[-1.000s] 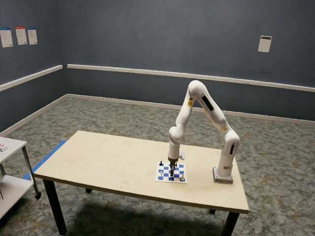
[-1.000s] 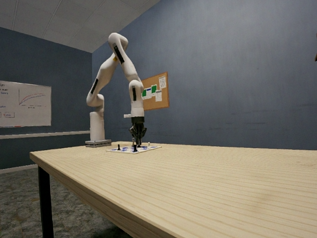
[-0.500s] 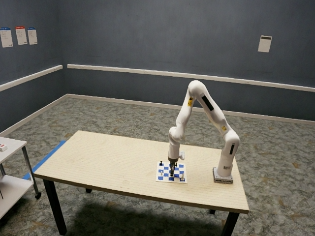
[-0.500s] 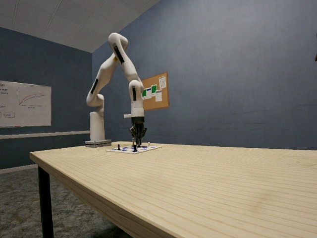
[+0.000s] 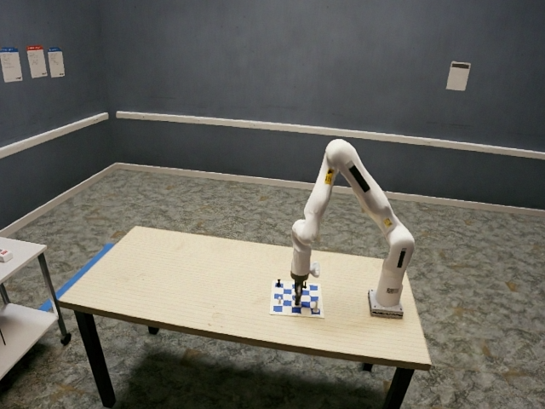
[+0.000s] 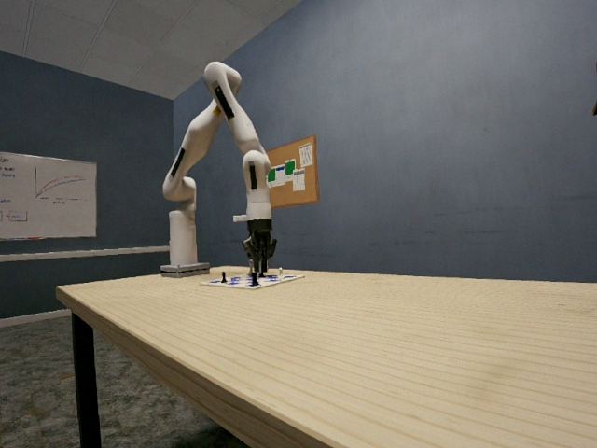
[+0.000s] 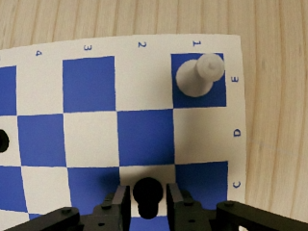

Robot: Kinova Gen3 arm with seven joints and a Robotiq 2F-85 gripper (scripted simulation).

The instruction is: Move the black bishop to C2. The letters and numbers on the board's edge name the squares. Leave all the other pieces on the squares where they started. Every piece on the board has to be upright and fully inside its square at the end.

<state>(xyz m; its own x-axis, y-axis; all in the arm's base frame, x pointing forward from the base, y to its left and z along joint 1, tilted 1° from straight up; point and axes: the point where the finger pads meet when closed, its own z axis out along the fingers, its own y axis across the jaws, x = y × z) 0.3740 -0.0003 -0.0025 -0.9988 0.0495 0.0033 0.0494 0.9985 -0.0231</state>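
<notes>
Now: the chessboard 40 mm to the right of my hand and 40 mm below it. The rest, counted from my hand: black piece: 40 mm behind, 110 mm to the right, 20 mm below; white chess piece: 80 mm behind, 40 mm to the left, 10 mm below; white pawn: 70 mm ahead, 20 mm below.
</notes>
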